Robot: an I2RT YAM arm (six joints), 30 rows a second.
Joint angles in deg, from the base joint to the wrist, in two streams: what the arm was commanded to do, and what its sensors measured. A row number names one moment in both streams.
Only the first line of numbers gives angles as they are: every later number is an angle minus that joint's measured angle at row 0.
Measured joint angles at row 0:
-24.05, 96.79, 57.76, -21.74, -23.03, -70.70
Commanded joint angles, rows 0 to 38:
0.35, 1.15, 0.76, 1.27, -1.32, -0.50
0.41, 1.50, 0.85, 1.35, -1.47, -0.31
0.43, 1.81, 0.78, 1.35, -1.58, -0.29
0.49, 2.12, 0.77, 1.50, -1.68, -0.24
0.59, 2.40, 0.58, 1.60, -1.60, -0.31
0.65, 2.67, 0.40, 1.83, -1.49, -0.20
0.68, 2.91, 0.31, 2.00, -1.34, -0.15
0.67, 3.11, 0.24, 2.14, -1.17, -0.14
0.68, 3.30, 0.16, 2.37, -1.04, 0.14
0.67, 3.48, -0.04, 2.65, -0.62, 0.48
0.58, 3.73, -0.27, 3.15, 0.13, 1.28
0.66, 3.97, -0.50, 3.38, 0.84, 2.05
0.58, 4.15, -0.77, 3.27, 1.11, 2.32
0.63, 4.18, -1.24, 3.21, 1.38, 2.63
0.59, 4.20, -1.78, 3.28, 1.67, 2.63
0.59, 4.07, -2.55, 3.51, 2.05, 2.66
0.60, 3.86, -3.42, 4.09, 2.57, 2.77
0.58, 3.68, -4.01, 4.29, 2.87, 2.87
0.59, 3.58, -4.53, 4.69, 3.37, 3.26
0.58, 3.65, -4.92, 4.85, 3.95, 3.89
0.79, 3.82, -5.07, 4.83, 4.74, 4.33
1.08, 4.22, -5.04, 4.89, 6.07, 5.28
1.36, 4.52, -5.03, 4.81, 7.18, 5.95
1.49, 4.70, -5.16, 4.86, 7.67, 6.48
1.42, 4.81, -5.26, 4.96, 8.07, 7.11
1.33, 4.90, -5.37, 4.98, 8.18, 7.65
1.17, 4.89, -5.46, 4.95, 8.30, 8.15
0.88, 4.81, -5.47, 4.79, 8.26, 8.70
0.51, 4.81, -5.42, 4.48, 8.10, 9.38
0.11, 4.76, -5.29, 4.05, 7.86, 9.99
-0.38, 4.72, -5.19, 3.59, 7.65, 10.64
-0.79, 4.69, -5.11, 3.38, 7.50, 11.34
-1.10, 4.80, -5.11, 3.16, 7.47, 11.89
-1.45, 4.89, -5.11, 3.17, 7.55, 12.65
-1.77, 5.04, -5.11, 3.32, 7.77, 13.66
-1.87, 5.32, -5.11, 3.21, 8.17, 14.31
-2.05, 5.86, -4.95, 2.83, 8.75, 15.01
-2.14, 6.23, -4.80, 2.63, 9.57, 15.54
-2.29, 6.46, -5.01, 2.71, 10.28, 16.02
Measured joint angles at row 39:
0.89, 1.75, -1.99, 7.11, 2.43, 2.08
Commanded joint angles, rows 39 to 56:
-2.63, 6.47, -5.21, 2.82, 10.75, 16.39
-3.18, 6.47, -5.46, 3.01, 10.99, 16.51
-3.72, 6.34, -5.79, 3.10, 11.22, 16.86
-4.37, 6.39, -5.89, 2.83, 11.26, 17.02
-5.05, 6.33, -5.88, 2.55, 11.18, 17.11
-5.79, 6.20, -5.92, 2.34, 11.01, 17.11
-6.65, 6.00, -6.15, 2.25, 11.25, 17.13
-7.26, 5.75, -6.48, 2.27, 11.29, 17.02
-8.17, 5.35, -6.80, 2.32, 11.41, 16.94
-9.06, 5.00, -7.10, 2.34, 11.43, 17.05
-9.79, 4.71, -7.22, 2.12, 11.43, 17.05
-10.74, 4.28, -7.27, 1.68, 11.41, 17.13
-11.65, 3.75, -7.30, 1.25, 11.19, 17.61
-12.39, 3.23, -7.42, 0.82, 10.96, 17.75
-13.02, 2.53, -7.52, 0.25, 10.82, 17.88
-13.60, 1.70, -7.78, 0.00, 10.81, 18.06
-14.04, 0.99, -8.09, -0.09, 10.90, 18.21
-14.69, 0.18, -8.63, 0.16, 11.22, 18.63
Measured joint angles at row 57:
-8.51, -1.18, -4.90, 6.41, -2.95, 7.48
